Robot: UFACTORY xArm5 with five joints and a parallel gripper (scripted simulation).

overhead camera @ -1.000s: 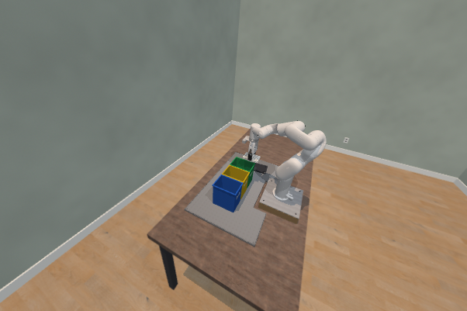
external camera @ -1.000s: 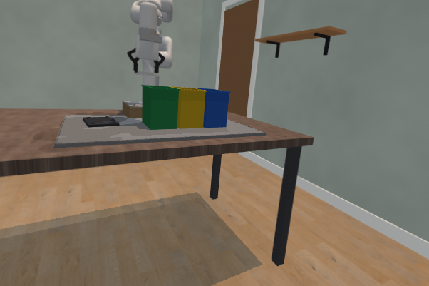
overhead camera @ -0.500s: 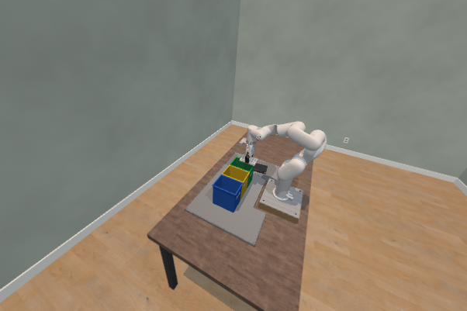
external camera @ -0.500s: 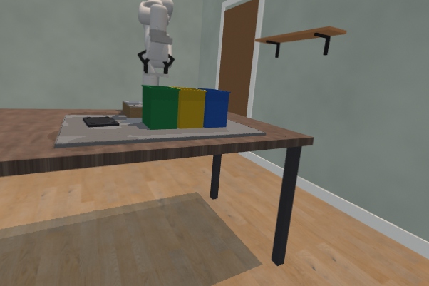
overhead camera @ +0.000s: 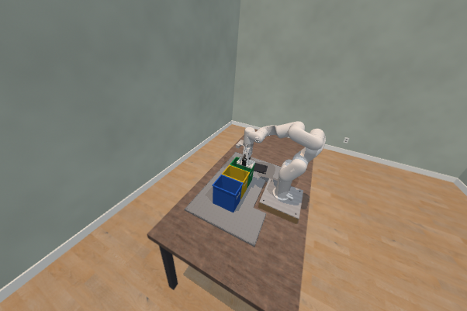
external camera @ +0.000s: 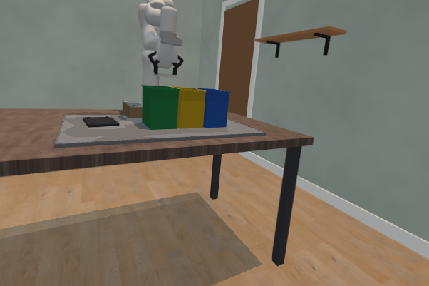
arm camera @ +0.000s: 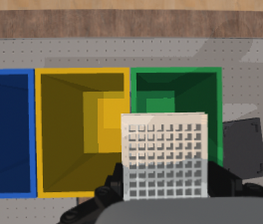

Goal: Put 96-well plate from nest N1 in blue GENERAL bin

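My gripper is now 1 cm short of the blue bin, 23 cm to the right of it and 15 cm above it. The rest, counted from my hand: yellow bin (2 cm ahead, 10 cm to the left, 15 cm below); then green bin (4 cm ahead, 3 cm to the right, 15 cm below); then white 96-well plate (1 cm below).
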